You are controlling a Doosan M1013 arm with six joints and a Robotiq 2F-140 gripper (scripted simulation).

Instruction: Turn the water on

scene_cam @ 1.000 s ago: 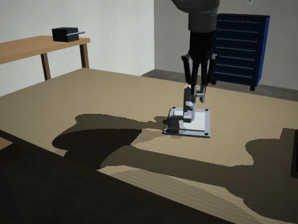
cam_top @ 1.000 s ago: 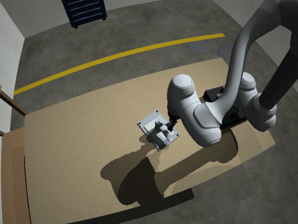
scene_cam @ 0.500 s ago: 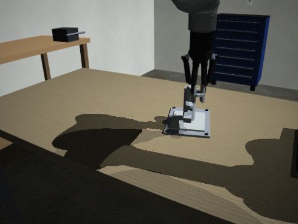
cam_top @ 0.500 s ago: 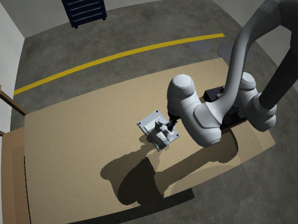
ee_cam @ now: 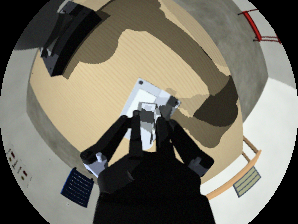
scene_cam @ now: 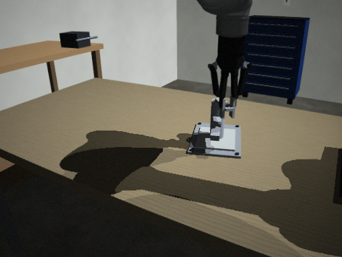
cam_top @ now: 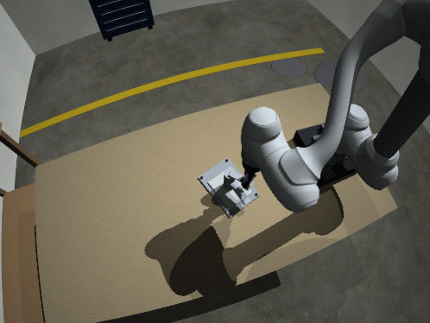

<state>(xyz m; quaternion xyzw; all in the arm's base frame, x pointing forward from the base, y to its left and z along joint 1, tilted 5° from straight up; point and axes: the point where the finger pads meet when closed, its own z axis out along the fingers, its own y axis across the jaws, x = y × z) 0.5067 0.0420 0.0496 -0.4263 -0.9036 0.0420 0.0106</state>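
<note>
The lever lies 2 cm to the right of my hand and 2 cm ahead of it. The rest, counted from my hand: tap (5 cm below, 4 cm to the right, 4 cm ahead).
</note>
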